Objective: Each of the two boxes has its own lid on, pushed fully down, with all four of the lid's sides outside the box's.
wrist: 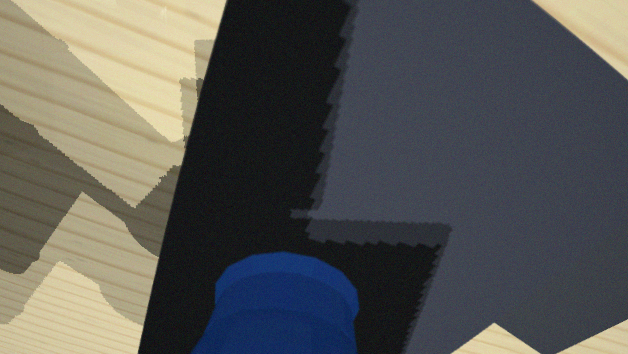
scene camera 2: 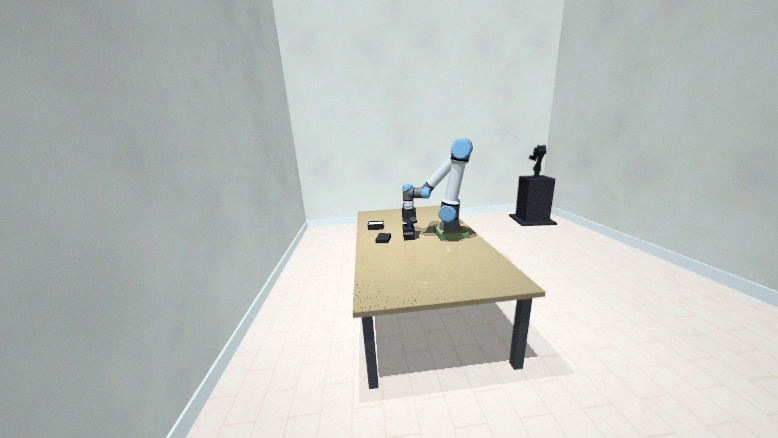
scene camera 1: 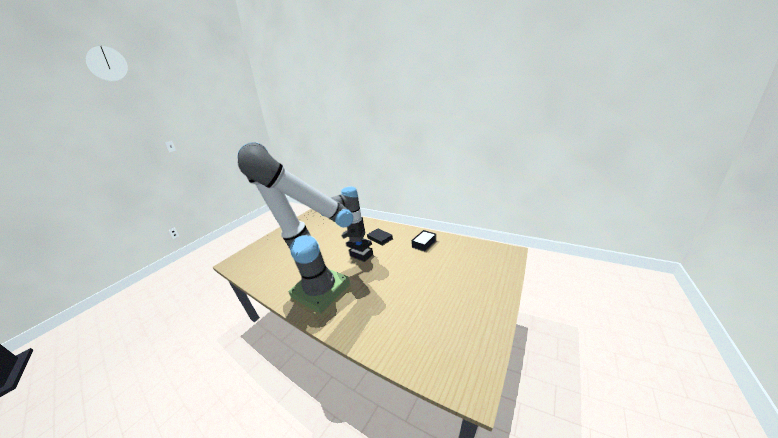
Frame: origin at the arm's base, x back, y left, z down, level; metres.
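Seen in the pictures: end effector, tool point: [wrist: 292, 266] [scene camera 2: 409, 227] [scene camera 1: 359, 245]; arm's base, origin of the base link: [scene camera 2: 449, 228] [scene camera 1: 318, 283].
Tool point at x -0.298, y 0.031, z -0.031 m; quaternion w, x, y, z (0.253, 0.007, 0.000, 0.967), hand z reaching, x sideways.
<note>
Offsets run from my tool point to a thing's top centre. "*": to the spot under its first point. Level surfaces: height alone.
My suction gripper [scene camera 1: 358, 243] [scene camera 2: 409, 224] [wrist: 285, 300] has a dark lid {dx -0.008, dy +0.013, dz -0.013 m} [scene camera 1: 365, 244] [wrist: 475, 150] on its blue cup. The lid is held about level, a little above the smaller black box {dx -0.008, dy +0.010, dz +0.033 m} [scene camera 1: 360, 255] [scene camera 2: 408, 236], whose grey inside shows below it in scene camera 1. Part of what looks like this box {dx -0.194, dy +0.039, dz +0.049 m} [wrist: 565, 320] shows past the lid's lower right edge in the wrist view. The second lid {* dx -0.180, dy +0.019, dz +0.049 m} [scene camera 1: 380, 236] [scene camera 2: 383, 237], dark and flat, lies on the table beside them. The other black box {dx -0.277, dy -0.223, dz +0.028 m} [scene camera 1: 424, 240] [scene camera 2: 375, 225] stands apart with its white inside showing, without a lid.
The arm's green base plate [scene camera 1: 304, 294] [scene camera 2: 451, 233] is bolted to the wooden table {dz +0.076 m} [scene camera 1: 446, 326] [scene camera 2: 435, 266], on the near side of the small box in scene camera 1. A dark pedestal [scene camera 2: 535, 198] with a small black arm stands on the floor away from the table.
</note>
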